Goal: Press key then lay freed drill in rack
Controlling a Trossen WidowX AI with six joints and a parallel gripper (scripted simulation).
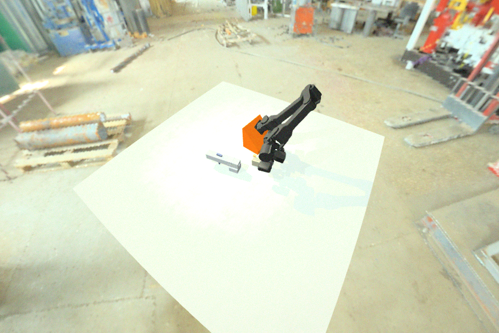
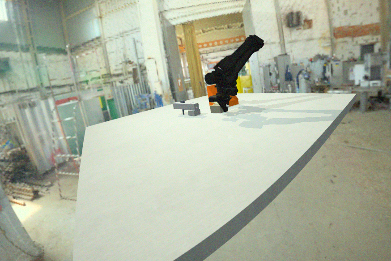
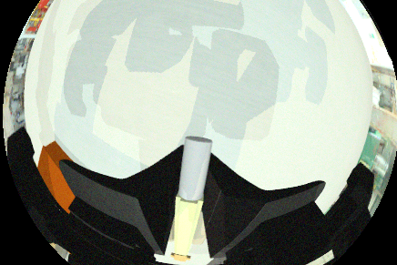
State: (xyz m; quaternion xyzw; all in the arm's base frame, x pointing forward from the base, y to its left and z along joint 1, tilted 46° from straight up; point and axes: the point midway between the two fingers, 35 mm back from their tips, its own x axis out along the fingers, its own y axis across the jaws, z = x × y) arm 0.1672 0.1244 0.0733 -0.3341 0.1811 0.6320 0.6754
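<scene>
Now: gripper tip 4 cm to the left of the drill, 4 cm below it and 1 cm short of it. From my gripper tip the other things lie so: blue key 23 cm to the right, 11 cm ahead, 5 cm above; grey-tan block 6 cm to the right, 2 cm above, 1 cm ahead; grey fixture 21 cm to the right, 11 cm ahead, 4 cm above.
</scene>
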